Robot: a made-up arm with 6 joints. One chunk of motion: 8 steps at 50 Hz.
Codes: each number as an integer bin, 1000 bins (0 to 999) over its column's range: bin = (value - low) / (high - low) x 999, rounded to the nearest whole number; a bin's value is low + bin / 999 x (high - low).
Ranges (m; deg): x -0.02..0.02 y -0.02..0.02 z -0.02..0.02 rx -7..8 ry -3..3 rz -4..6
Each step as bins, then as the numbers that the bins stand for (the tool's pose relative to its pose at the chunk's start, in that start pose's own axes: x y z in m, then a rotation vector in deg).
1 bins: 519 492 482 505 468 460
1 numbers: 0.0008 -0.0003 -0.0007 0.58 -0.19 0.60
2 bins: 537 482 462 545 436 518
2 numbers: 0.0015 -0.0007 -0.0015 1.18 -0.38 1.19
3 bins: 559 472 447 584 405 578
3 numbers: 0.0024 -0.0011 -0.0021 1.77 -0.57 1.79
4 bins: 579 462 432 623 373 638
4 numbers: 0.0032 -0.0015 -0.0027 2.35 -0.76 2.39
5 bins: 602 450 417 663 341 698
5 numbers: 0.0041 -0.0020 -0.0033 2.95 -0.95 2.99
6 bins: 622 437 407 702 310 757
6 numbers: 0.0049 -0.0025 -0.0037 3.54 -1.14 3.58
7 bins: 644 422 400 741 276 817
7 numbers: 0.0058 -0.0031 -0.0040 4.13 -1.34 4.18
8 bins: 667 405 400 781 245 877
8 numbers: 0.0067 -0.0038 -0.0040 4.73 -1.53 4.78
